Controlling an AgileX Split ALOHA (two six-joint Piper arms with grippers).
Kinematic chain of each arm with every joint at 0, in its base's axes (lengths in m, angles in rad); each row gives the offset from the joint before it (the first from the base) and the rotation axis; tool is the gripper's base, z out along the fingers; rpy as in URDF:
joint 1: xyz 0 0 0.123 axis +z
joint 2: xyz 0 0 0 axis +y
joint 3: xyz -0.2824 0 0.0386 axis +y
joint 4: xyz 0.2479 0 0.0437 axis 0.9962 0 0.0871
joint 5: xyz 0 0 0 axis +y
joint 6: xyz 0.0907 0 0.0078 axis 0.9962 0 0.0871
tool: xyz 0 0 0 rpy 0 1.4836 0
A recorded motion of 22 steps. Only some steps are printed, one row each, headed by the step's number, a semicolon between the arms.
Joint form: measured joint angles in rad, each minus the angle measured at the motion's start. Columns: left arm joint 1, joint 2, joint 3, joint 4, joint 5, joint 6; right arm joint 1, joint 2, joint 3, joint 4, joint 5, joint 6.
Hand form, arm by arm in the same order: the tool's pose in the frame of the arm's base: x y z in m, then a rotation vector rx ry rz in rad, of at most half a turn. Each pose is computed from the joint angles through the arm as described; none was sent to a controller.
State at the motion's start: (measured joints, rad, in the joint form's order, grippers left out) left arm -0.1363 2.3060 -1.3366 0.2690 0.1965 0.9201; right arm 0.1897 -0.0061 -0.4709 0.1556 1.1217 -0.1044
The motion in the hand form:
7: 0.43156 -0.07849 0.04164 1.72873 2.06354 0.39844; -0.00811 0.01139 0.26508 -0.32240 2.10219 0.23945
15: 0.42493 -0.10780 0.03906 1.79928 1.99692 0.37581; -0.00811 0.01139 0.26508 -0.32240 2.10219 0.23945
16: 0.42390 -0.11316 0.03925 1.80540 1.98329 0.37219; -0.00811 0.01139 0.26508 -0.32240 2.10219 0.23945
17: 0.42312 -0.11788 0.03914 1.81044 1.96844 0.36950; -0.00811 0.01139 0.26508 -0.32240 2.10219 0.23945
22: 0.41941 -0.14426 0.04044 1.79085 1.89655 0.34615; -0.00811 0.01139 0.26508 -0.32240 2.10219 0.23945
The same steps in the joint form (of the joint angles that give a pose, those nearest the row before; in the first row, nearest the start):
7: -0.0532 0.0147 0.0000 0.0045 -0.0261 0.0273; 0.0000 0.0000 0.0000 0.0000 0.0000 0.0000
15: -0.1215 0.0209 0.0000 0.0045 -0.0296 0.0306; 0.0000 0.0000 0.0000 0.0000 0.0000 0.0000
16: -0.1337 0.0209 0.0000 0.0046 -0.0342 0.0281; 0.0000 0.0000 0.0000 0.0000 0.0000 0.0000
17: -0.1441 0.0219 0.0000 0.0045 -0.0416 0.0273; 0.0000 0.0000 0.0000 0.0000 0.0000 0.0000
22: -0.2003 0.0251 0.0000 0.0045 -0.1021 -0.0080; 0.0000 0.0000 0.0000 0.0000 0.0000 0.0000

